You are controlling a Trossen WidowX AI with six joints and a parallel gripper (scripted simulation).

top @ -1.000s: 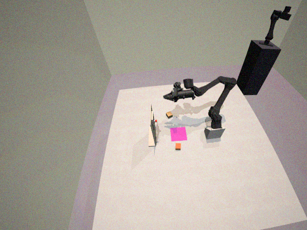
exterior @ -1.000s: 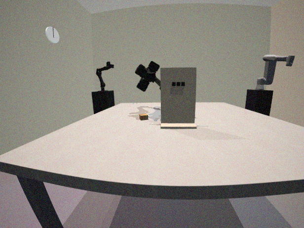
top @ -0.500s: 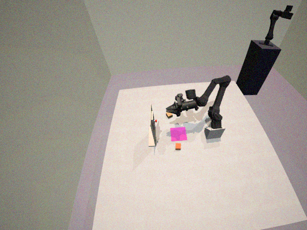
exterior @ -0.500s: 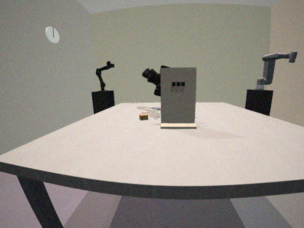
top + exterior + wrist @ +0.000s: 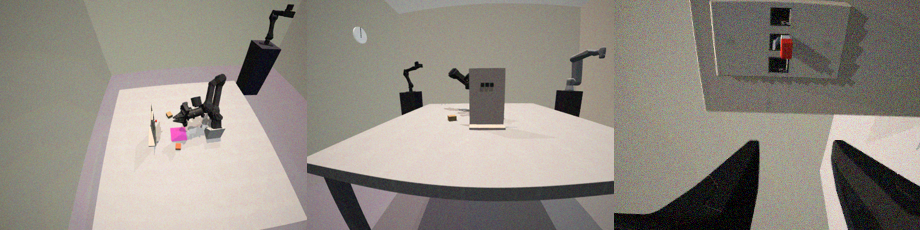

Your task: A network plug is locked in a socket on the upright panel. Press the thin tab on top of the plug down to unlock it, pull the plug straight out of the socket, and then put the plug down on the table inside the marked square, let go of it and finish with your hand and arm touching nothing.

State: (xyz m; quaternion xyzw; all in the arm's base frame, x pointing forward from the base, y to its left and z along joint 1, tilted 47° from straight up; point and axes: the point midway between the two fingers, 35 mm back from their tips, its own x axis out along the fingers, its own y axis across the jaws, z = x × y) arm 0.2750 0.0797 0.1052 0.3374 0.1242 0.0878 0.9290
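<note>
Right now the network plug is 120 mm ahead of my gripper tip and 10 mm to the left of it. Also, from my gripper tip: magenta marked square 40 mm behind, 10 mm to the right, 200 mm below; then panel 140 mm ahead, 10 mm to the left, 70 mm below.
</note>
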